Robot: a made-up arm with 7 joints.
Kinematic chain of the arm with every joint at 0, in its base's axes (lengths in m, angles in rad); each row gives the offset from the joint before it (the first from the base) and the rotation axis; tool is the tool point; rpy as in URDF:
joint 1: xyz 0 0 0.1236 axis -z
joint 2: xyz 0 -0.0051 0.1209 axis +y
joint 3: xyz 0 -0.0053 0.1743 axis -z
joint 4: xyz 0 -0.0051 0.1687 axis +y
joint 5: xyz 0 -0.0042 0.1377 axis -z
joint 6: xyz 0 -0.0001 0.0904 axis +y
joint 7: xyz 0 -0.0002 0.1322 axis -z
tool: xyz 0 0 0 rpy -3.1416 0 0
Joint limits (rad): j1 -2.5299..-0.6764 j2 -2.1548..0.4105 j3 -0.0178..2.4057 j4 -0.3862..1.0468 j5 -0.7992..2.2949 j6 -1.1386..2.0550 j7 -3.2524..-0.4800
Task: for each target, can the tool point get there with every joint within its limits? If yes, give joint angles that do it. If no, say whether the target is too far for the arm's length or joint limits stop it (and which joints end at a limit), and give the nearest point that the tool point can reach.
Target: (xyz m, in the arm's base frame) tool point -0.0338 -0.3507 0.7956
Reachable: yes | joints -1.2146 -0.5542 0.2911 -0.2392 0.6138 1.0789 -1.3911
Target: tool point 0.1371 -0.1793 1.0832
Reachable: no: too far | nearest point 0.1111 -0.1453 0.9240 | short by 0.165 m
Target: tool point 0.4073 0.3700 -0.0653
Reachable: no: joint limits stop it (at a limit: joint 1, joint 2, joint 4) | nearest point 0.3985 0.0952 -0.0644 | short by 0.275 m
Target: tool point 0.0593 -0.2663 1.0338
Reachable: no: too far | nearest point 0.0500 -0.2244 0.9095 | short by 0.131 m
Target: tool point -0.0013 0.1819 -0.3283
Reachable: no: joint limits stop it (at a limit: joint 1, joint 2, joint 3, joint 4) | nearest point 0.2260 0.0121 -0.1921 | short by 0.315 m
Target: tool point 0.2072 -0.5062 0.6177
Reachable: yes | joints -1.8453 -1.1210 1.3944 0.2003 1.6317 -0.8423 -2.9961
